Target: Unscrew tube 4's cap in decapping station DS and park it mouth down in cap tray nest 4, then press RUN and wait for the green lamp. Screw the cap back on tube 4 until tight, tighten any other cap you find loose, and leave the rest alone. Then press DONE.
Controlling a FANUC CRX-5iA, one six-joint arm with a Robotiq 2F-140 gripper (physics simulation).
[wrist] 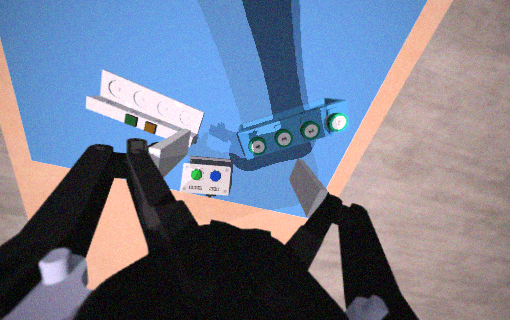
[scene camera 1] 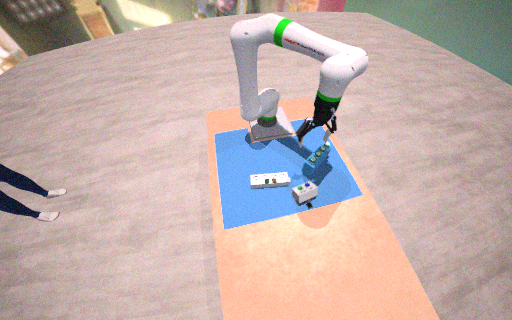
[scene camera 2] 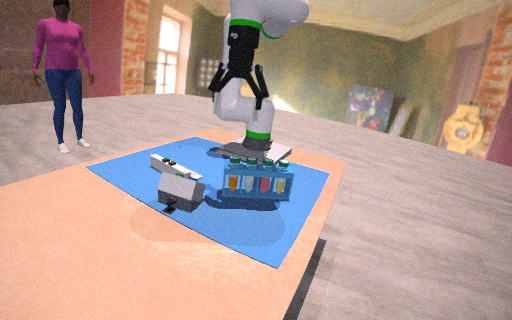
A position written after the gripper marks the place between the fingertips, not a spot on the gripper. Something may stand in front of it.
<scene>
In view: the gripper (scene camera 2: 234, 117), a button box (scene camera 2: 187, 194) and a blue mat (wrist: 236, 68).
The gripper is seen too in the wrist view (wrist: 243, 156). The button box also shows in the wrist view (wrist: 212, 176).
</scene>
